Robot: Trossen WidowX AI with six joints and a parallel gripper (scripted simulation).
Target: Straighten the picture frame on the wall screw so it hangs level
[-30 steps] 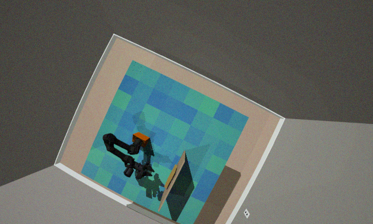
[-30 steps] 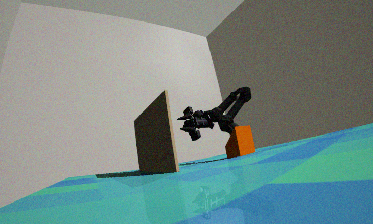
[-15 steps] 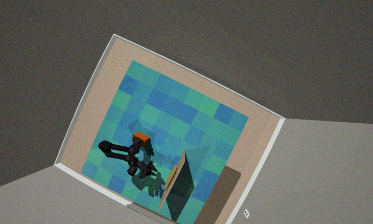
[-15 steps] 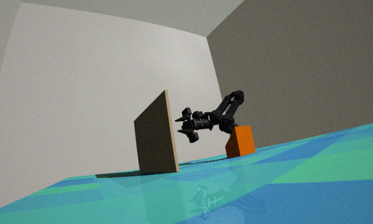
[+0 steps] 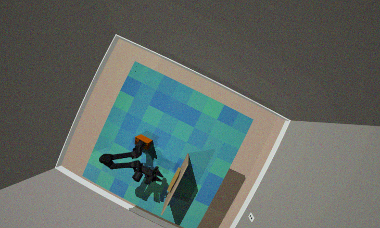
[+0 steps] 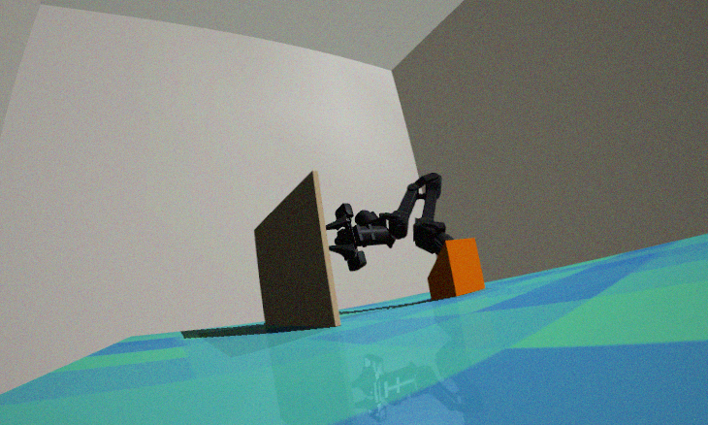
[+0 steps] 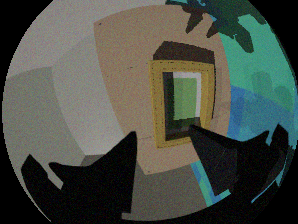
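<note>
Now: the picture frame 100 mm ahead of my gripper tip, 30 mm to the left of it and 60 mm below it. The rest, counted from my gripper tip: wall panel: 110 mm ahead, 20 mm to the left, 60 mm below.
</note>
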